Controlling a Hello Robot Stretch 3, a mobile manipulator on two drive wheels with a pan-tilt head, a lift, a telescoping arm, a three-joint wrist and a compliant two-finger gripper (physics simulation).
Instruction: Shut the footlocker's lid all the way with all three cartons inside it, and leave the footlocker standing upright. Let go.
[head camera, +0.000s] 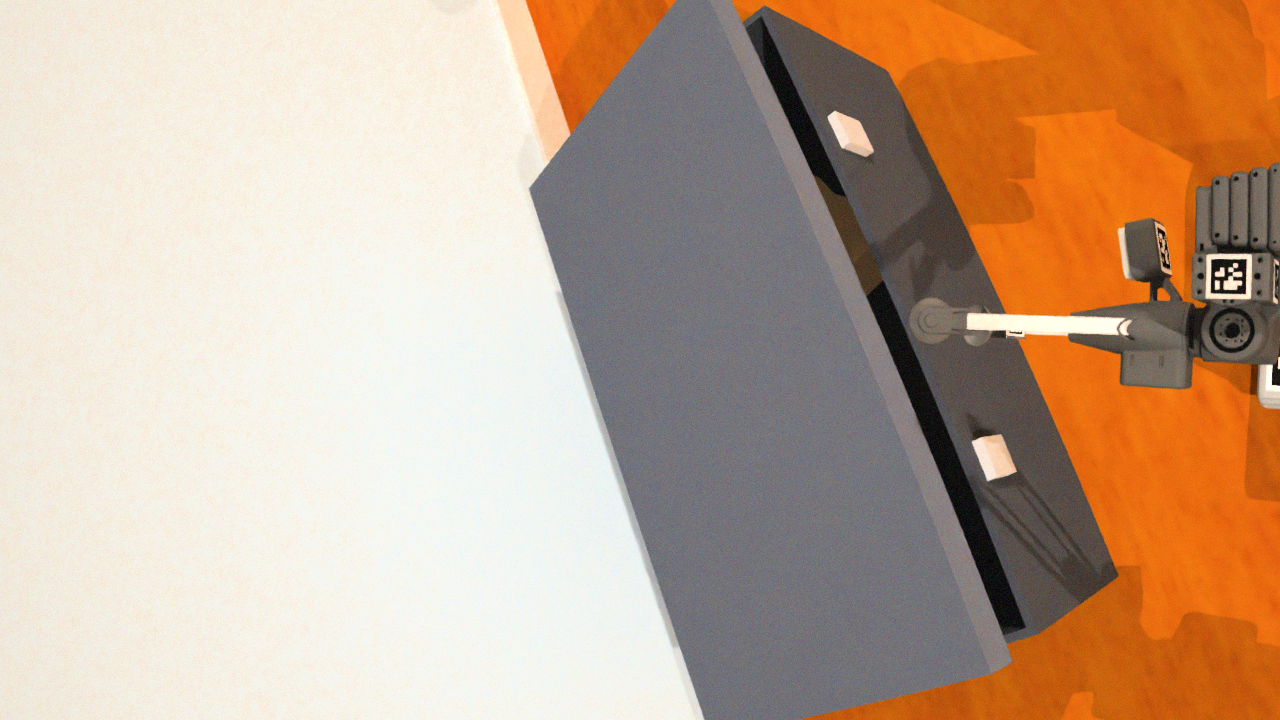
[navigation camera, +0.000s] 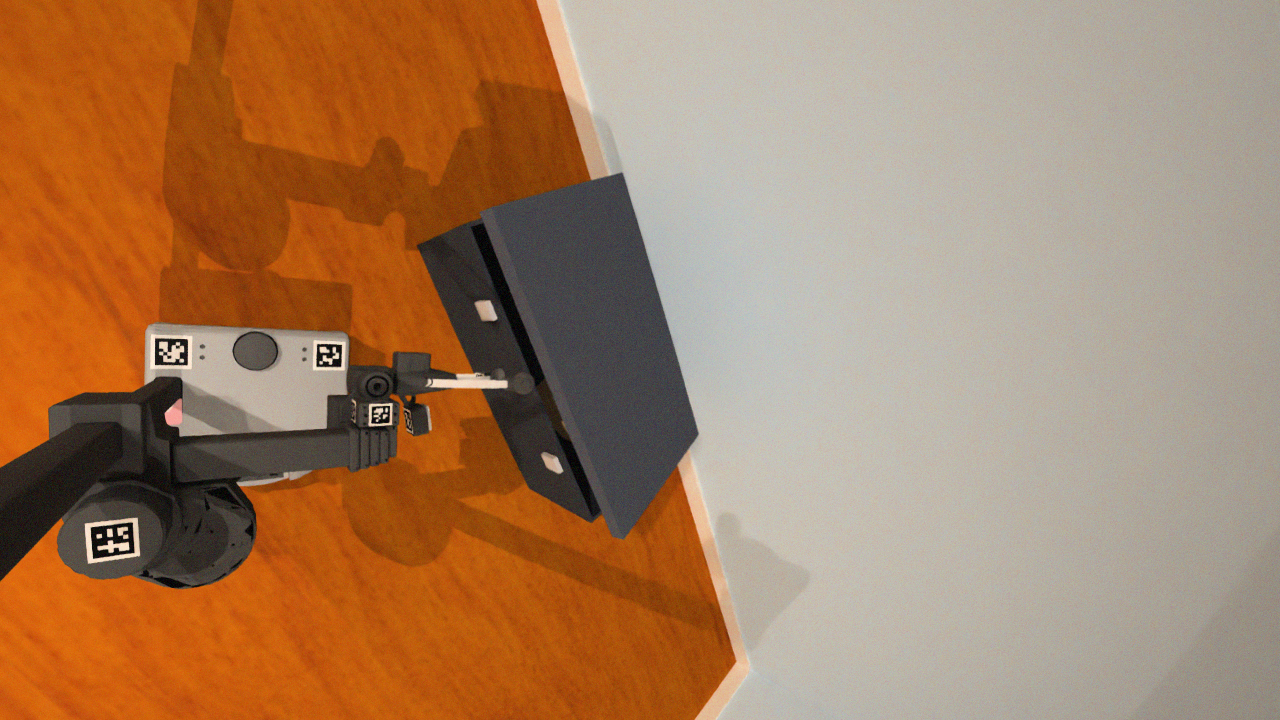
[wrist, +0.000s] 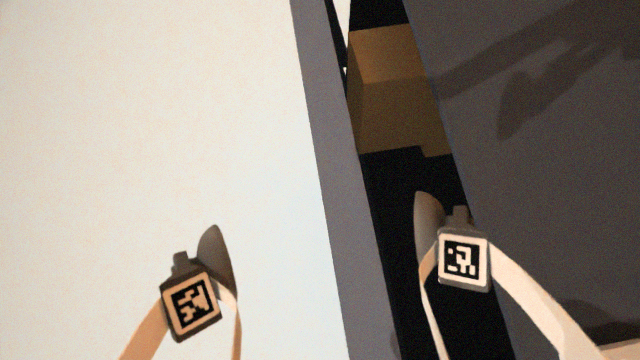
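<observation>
The dark grey footlocker (head camera: 975, 389) (navigation camera: 458, 282) (wrist: 540, 175) stands upright on the floor. Its lid (head camera: 716, 358) (navigation camera: 595, 313) (wrist: 335, 150) is partly open, tilted, with a dark gap along the front. Brown carton surfaces (head camera: 850, 234) (wrist: 395, 115) show inside through the gap; I cannot tell how many cartons they belong to, and the rest is hidden. My gripper (head camera: 954, 322) (navigation camera: 509, 379) (wrist: 321, 235) is open and empty, at the front of the footlocker near the gap. In the wrist view the lid's front edge runs between the two fingers.
Two pale blocks (head camera: 850, 134) (head camera: 993, 456) (navigation camera: 485, 310) (navigation camera: 552, 462) stick out from the footlocker's front. A pale wall (head camera: 268, 358) (navigation camera: 939, 313) rises right behind the lid. My base (navigation camera: 268, 389) stands on the orange wooden floor (navigation camera: 358, 626) in front.
</observation>
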